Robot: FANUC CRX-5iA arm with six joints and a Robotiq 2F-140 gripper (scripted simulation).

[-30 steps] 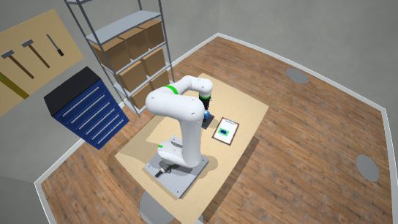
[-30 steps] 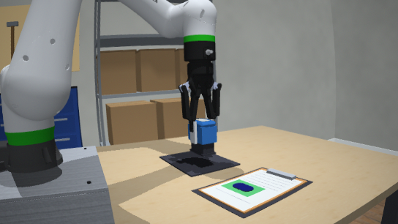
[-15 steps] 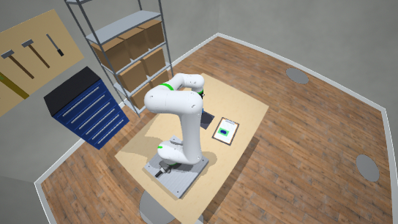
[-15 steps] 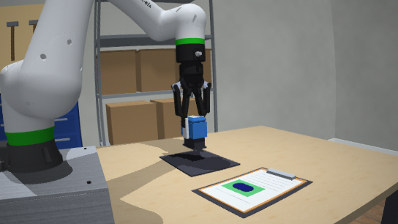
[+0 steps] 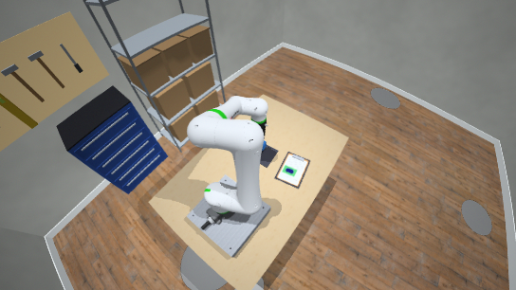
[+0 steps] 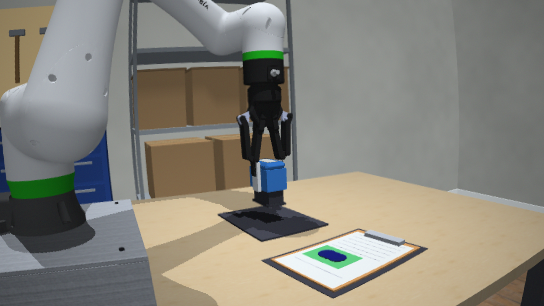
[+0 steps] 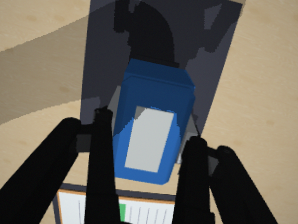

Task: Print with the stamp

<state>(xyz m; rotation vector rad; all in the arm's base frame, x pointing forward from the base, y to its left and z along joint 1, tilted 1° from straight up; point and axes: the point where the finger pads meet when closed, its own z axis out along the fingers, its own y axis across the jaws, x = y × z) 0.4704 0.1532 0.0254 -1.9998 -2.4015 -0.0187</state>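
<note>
My hand is 110 mm above the dark mat. Round my hand: blue stamp: 20 mm below; then form: 70 mm ahead, 270 mm to the right, 100 mm below.
</note>
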